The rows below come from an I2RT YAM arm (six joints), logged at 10 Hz.
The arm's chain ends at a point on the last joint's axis. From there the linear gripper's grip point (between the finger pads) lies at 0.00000 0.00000 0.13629 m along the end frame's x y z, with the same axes.
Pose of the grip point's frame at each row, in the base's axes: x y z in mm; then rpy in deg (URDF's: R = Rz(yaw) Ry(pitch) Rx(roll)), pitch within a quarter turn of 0, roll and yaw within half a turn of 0:
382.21 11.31 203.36 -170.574 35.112 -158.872
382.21 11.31 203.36 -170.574 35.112 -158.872
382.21 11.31 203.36 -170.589 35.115 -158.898
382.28 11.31 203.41 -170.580 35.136 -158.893
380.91 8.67 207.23 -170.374 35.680 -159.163
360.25 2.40 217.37 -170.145 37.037 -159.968
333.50 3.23 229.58 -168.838 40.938 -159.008
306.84 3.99 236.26 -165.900 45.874 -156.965
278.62 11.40 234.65 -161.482 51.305 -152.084
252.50 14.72 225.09 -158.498 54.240 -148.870
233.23 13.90 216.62 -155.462 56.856 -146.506
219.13 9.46 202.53 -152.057 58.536 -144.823
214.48 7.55 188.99 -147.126 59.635 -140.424
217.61 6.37 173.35 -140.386 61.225 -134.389
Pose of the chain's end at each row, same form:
302.03 4.26 313.34 -170.574 35.112 -158.872
302.03 4.26 313.34 -170.574 35.112 -158.872
302.03 4.26 313.34 -170.589 35.115 -158.898
302.06 4.25 313.36 -170.580 35.136 -158.893
299.56 2.09 316.38 -170.374 35.680 -159.163
276.27 -3.39 324.56 -170.145 37.037 -159.968
242.25 -3.52 330.59 -168.838 40.938 -159.008
206.53 -2.58 328.29 -165.900 45.874 -156.965
169.23 2.43 315.44 -161.482 51.305 -152.084
138.59 4.28 299.19 -158.498 54.240 -148.870
115.42 3.81 284.41 -155.462 56.856 -146.506
98.39 2.50 265.37 -152.057 58.536 -144.823
91.22 1.65 246.85 -147.126 59.635 -140.424
91.14 1.40 223.89 -140.386 61.225 -134.389

